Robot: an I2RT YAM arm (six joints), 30 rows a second.
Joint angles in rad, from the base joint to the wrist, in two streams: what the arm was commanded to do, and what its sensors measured. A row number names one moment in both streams.
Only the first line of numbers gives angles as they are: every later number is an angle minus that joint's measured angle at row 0.
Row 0, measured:
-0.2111 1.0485 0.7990 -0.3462 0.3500 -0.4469
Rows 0 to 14, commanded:
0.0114 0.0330 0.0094 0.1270 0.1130 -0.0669
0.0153 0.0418 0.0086 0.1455 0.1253 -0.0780
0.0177 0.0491 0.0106 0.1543 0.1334 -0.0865
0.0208 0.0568 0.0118 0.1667 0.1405 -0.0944
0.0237 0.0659 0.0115 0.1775 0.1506 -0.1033
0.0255 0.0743 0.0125 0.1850 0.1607 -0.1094
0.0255 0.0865 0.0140 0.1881 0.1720 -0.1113
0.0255 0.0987 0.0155 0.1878 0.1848 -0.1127
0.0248 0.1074 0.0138 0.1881 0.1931 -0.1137
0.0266 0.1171 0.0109 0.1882 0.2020 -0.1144
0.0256 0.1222 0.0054 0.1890 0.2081 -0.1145
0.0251 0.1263 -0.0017 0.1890 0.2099 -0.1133
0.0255 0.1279 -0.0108 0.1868 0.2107 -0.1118
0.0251 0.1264 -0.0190 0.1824 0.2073 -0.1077
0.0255 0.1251 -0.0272 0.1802 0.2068 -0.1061
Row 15, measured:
0.0255 0.1243 -0.0137 0.1656 0.1801 -0.0992
